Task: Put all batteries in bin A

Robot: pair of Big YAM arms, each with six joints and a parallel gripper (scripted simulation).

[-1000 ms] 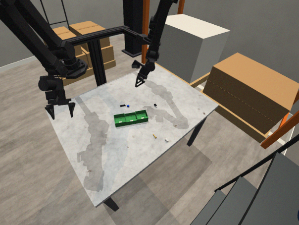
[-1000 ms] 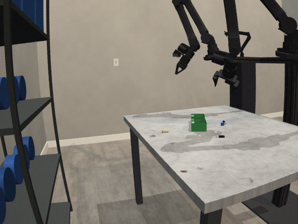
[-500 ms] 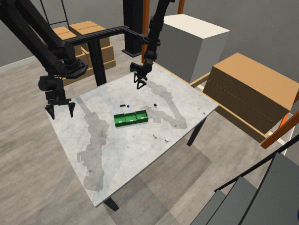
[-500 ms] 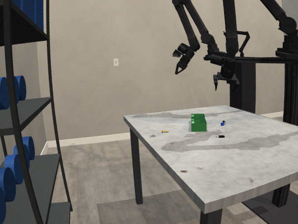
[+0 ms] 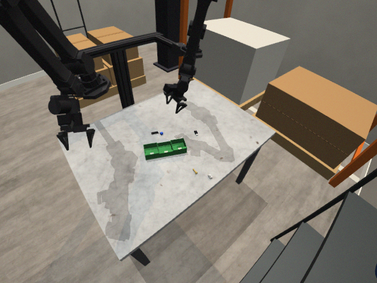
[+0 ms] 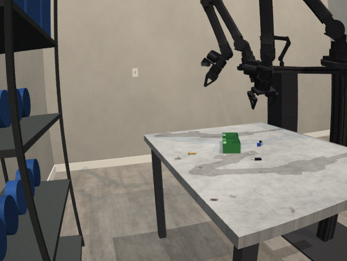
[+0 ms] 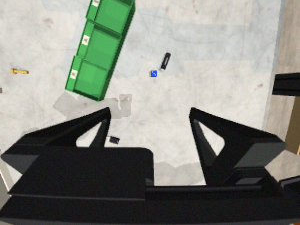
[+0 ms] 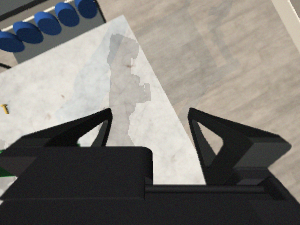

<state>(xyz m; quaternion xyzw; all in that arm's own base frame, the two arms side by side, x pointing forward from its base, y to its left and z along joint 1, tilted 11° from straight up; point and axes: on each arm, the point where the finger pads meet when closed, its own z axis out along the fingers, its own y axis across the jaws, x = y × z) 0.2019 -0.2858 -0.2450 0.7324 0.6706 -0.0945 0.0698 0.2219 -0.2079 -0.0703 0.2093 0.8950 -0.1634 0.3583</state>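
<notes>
Right now the black battery is 70 mm behind my left hand, 90 mm to the right of it and 210 mm below it. The rest, counted from my left hand: yellow screw (320 mm ahead, 110 mm to the right, 210 mm below); then blue piece (40 mm behind, 60 mm to the right, 210 mm below); then green three-compartment bin (90 mm ahead, 140 mm to the right, 190 mm below).
</notes>
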